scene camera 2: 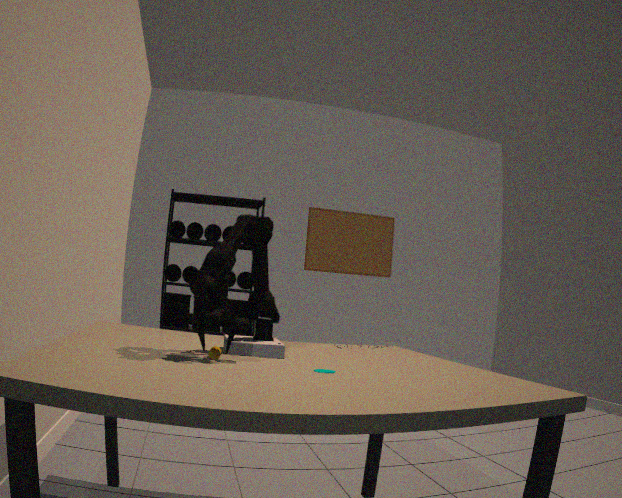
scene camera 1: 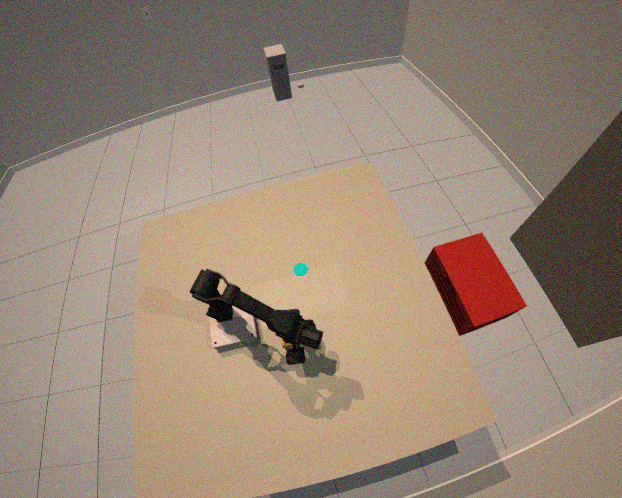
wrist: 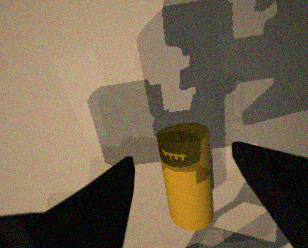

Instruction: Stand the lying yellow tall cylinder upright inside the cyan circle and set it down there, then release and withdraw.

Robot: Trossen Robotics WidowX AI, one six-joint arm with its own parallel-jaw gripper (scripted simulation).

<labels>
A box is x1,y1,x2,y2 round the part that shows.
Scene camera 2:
my gripper: [183,296,249,353]
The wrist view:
my gripper: [0,141,307,247]
yellow tall cylinder: [157,123,213,229]
</labels>
